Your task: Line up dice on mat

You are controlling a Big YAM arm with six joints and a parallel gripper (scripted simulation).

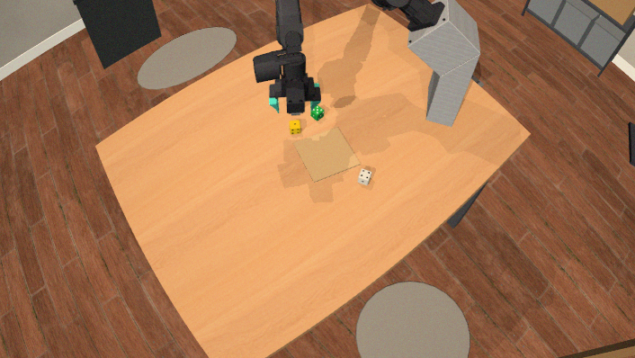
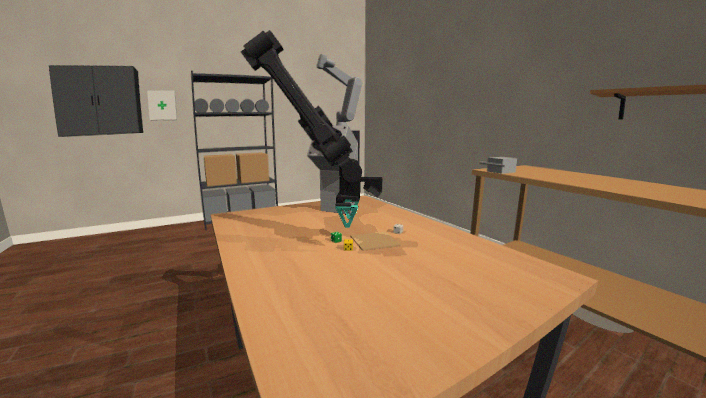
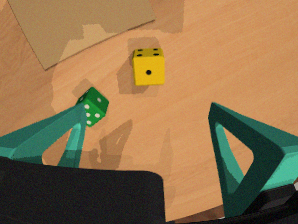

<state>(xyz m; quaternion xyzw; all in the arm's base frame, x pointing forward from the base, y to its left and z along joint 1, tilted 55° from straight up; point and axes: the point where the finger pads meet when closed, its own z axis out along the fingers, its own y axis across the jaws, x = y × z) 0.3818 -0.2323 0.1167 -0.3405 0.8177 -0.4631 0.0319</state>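
The yellow die is 80 mm below my hand. Round my hand: green die (80 mm behind, 30 mm to the left, 80 mm below); then tan mat (30 mm ahead, 120 mm to the left, 100 mm below); then white die (50 mm ahead, 250 mm to the left, 80 mm below).
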